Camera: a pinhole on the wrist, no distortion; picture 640 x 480 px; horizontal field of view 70.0 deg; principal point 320.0 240.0 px. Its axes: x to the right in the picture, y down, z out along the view. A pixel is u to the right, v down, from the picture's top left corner.
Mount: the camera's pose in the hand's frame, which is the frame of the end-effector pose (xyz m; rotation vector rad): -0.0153 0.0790 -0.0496 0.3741 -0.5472 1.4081
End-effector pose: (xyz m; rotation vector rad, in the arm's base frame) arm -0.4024 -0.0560 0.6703 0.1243 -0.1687 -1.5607
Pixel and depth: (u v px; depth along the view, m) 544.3 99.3 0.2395
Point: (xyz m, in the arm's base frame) -0.4107 -0.0828 0.8924
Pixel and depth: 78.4 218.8 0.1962
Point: -0.5265 -0.0148 0.7001
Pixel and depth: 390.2 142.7 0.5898
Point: -0.6813 -0.0780 1.1224
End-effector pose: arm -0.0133 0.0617 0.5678 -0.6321 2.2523 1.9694
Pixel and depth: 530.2 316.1 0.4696
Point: 0.0208 0.5341 0.5444
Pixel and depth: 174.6 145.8 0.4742
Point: 0.0431 0.2848 0.2236
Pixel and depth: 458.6 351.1 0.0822
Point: 0.0008 0.1072 0.6299
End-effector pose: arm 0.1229 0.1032 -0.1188 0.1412 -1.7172 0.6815
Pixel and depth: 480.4 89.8 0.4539
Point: -0.2341 -0.1421 -0.0659
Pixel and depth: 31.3 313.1 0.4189
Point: 0.2065 -0.3055 -0.1488
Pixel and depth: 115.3 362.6 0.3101
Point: 0.1474 -0.1577 -0.1995
